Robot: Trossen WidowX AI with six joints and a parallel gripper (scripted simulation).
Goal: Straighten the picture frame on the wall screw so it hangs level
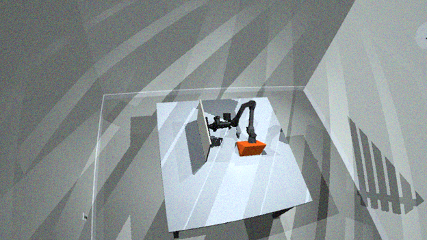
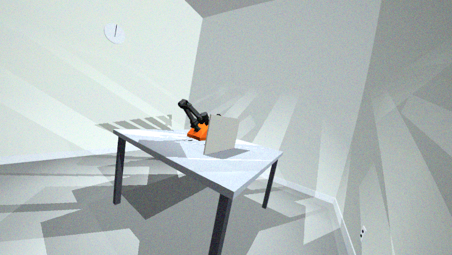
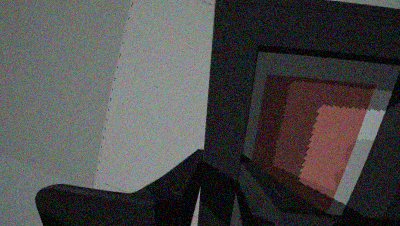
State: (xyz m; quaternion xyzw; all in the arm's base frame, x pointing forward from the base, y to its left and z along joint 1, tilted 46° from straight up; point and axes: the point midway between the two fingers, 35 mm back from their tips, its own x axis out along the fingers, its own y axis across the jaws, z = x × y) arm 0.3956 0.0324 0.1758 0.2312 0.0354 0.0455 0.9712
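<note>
Now: gripper tip 50 mm above the picture frame and 10 mm to the left of it. The rest, counted from my gripper tip: wall panel: 60 mm below, 20 mm ahead.
</note>
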